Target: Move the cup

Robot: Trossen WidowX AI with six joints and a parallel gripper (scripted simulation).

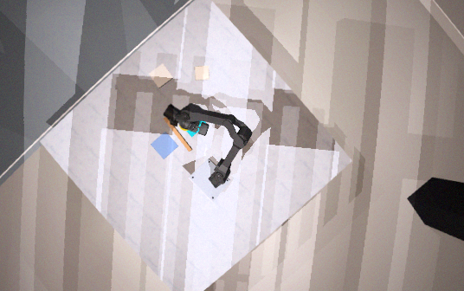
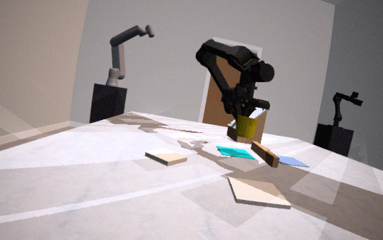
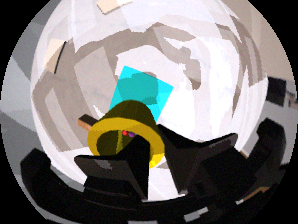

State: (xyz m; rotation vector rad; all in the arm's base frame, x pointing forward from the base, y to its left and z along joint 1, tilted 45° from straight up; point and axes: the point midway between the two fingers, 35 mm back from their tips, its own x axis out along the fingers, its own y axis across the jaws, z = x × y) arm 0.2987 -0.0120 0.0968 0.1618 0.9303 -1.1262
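Now: the cyan pad 10 cm below my gripper tip and 2 cm ahead of it. From my gripper tip the other things lie so: yellow cup: 2 cm to the left, 2 cm ahead; then wooden bar: 10 cm to the left, 9 cm below, 2 cm ahead; then pale blue pad: 20 cm to the left, 10 cm below, 2 cm ahead.
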